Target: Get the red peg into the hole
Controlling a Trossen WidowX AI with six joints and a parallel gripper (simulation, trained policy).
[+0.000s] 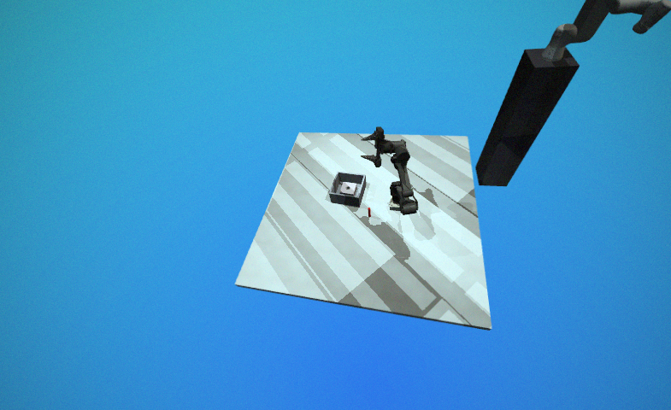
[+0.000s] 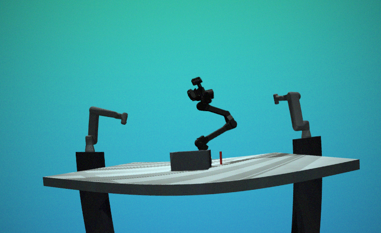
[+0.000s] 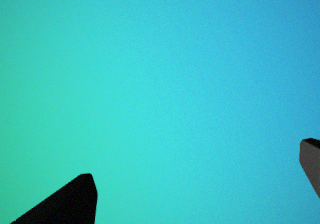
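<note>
Now: the red peg 44 cm below my gripper tip, 7 cm to the left of it and 3 cm behind it. From my gripper tip the other things lie so: plate (43 cm below, 12 cm ahead, 9 cm to the right); then box (45 cm below, 12 cm ahead, 9 cm to the right).
</note>
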